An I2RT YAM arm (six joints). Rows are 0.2 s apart.
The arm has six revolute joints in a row. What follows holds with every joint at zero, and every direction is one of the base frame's.
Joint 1 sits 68 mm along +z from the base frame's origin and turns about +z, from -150 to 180 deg.
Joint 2 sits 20 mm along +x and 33.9 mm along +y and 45.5 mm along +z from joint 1 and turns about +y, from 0 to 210 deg.
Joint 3 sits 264 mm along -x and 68.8 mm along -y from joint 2 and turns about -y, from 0 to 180 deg.
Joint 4 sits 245 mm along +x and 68.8 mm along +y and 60 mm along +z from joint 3 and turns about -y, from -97 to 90 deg.
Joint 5 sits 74 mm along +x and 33.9 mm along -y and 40.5 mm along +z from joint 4 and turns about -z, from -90 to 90 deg.
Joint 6 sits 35.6 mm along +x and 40.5 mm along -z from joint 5 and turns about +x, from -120 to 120 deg.
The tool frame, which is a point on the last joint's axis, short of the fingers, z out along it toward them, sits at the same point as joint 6; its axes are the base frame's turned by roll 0, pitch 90 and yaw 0 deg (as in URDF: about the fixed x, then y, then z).
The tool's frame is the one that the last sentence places.
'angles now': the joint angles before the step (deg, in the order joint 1, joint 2, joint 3, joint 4, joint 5, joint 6). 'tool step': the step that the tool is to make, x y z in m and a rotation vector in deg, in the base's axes. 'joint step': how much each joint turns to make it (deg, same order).
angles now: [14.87, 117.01, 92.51, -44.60, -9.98, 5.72]
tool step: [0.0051, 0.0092, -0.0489, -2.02, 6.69, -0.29]
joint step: [1.05, 6.82, 0.01, 0.03, 0.57, 1.24]
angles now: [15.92, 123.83, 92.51, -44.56, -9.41, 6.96]
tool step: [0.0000, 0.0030, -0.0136, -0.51, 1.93, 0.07]
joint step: [0.38, 1.87, 0.00, -0.07, 0.03, 0.32]
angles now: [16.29, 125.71, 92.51, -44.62, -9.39, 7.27]
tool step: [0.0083, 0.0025, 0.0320, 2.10, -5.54, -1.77]
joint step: [0.01, -2.50, 2.81, 0.90, 0.02, 1.86]
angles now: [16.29, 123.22, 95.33, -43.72, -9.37, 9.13]
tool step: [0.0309, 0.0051, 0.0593, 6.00, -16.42, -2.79]
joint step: [-0.46, -1.49, 7.75, 8.64, -0.01, 2.66]
